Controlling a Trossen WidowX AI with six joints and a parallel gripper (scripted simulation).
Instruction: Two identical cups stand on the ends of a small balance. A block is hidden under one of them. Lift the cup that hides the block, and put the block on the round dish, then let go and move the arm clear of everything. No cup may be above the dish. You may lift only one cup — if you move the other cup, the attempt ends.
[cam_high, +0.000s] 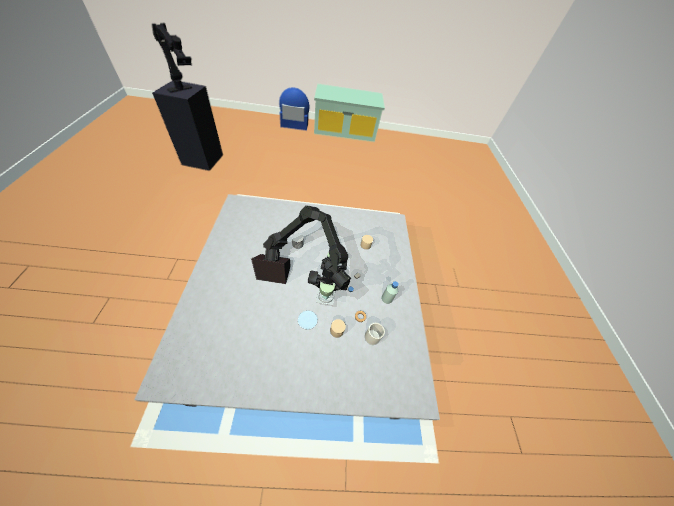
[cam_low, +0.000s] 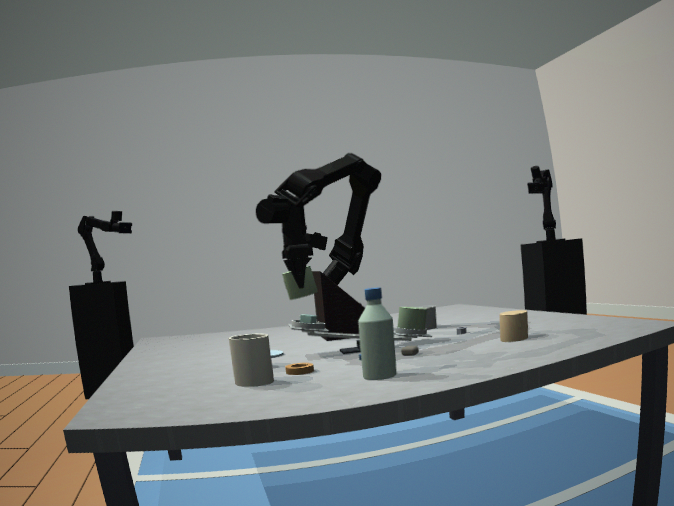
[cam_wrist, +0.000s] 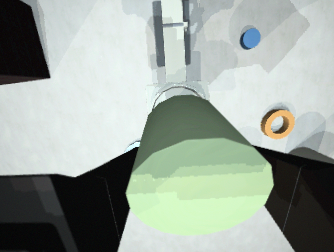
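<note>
Now: gripper tip 80 mm above the block and 10 mm to the right of it. From my gripper tip the other things lie so: blue piece (160 mm below, 130 mm ahead, 120 mm to the left); pale blue round dish (170 mm below, 110 mm to the right, 60 mm behind); small balance (150 mm below, 140 mm to the left).
</note>
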